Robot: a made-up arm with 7 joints.
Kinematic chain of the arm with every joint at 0, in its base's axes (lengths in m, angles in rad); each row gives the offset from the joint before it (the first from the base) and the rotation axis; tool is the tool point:
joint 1: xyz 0 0 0.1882 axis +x
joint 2: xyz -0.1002 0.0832 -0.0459 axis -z
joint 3: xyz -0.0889 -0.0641 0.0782 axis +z
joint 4: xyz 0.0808 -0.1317 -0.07 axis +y
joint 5: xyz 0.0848 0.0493 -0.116 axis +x
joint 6: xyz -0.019 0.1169 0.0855 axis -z
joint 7: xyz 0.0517 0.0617 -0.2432 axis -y
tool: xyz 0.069 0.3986 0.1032
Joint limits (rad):
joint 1: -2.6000..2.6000
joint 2: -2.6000..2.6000
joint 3: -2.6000..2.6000
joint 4: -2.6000..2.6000
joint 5: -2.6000..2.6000
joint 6: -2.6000..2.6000
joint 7: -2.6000..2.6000
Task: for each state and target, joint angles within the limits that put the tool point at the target. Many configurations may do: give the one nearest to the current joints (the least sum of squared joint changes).
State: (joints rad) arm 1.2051 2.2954 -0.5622 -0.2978 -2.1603 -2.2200 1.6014
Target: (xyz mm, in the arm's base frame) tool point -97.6 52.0 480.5
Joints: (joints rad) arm 0.9116 1.9198 -0.4398 -0.1661 -2.0319 -2.6000 1.6127
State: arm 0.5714 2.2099 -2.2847 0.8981 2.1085 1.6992 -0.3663
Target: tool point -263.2 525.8 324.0
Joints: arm 1.2831 2.3575 -2.3304 0.9561 2.3843 2.1734 -0.4148
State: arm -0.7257 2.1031 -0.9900 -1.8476 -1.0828 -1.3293 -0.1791
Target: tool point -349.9 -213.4 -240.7
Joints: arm -0.5035 2.0500 -0.6872 -1.3912 -0.6028 -1.6026 0.0888
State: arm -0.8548 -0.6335 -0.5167 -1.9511 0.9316 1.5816 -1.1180
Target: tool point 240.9 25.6 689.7
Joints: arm -0.5736 -0.5830 -0.8364 -1.6587 0.6574 1.9153 -1.2019
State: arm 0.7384 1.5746 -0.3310 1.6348 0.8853 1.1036 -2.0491
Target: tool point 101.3 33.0 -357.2
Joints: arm 0.1140 1.6384 -0.3079 1.3907 0.8343 0.9498 -2.0905
